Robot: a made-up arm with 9 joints.
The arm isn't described. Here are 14 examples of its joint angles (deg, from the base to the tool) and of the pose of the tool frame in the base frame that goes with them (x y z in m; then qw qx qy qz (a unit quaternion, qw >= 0)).
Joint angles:
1: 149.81 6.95 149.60 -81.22 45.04 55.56 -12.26 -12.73 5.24
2: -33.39 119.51 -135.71 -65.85 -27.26 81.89 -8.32 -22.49 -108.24
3: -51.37 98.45 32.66 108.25 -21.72 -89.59 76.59 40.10 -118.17
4: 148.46 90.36 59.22 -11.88 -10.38 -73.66 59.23 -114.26 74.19
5: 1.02 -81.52 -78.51 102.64 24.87 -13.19 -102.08 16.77 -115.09
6: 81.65 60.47 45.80 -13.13 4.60 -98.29 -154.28 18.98 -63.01
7: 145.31 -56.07 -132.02 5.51 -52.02 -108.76 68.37 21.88 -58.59
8: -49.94 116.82 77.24 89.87 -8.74 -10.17 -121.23 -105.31 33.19
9: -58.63 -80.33 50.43 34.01 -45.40 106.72 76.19 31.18 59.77
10: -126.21 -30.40 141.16 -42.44 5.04 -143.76 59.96 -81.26 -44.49
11: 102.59 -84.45 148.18 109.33 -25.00 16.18 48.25 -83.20 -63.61
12: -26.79 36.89 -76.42 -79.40 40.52 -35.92 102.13 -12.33 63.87
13: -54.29 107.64 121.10 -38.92 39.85 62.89 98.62 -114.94 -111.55
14: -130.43 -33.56 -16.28 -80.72 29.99 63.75 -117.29 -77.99 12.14
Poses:
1: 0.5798 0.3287 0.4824 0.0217 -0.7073 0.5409 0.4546
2: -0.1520 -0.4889 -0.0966 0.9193 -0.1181 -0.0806 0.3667
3: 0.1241 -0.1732 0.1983 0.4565 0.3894 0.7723 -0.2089
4: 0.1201 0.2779 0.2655 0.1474 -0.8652 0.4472 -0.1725
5: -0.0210 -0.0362 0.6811 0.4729 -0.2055 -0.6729 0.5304
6: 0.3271 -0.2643 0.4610 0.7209 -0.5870 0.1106 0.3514
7: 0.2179 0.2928 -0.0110 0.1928 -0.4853 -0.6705 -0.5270
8: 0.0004 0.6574 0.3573 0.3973 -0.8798 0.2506 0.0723
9: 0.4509 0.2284 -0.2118 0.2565 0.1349 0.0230 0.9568
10: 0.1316 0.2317 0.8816 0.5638 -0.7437 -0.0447 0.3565
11: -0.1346 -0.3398 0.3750 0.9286 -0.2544 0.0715 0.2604
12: -0.0190 0.1096 0.1265 0.1652 -0.2123 -0.1205 0.9556
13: 0.0080 0.0974 0.2686 0.3825 -0.1525 0.8837 -0.2225
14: 0.3726 -0.5684 -0.3632 0.6213 0.3685 0.2979 0.6240
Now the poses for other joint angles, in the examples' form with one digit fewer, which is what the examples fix.
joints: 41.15 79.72 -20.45 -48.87 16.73 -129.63 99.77 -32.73 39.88
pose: -0.461 0.005 0.055 0.285 -0.908 -0.299 0.066
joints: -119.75 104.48 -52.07 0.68 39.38 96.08 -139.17 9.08 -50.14
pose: 0.782 -0.281 0.158 0.397 -0.337 0.854 0.008
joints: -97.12 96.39 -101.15 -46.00 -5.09 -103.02 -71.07 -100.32 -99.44
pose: 0.058 -0.329 -0.017 0.115 -0.929 -0.193 0.294
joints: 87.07 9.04 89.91 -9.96 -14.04 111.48 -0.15 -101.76 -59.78
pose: 0.240 0.105 -0.118 0.138 0.717 0.260 0.632
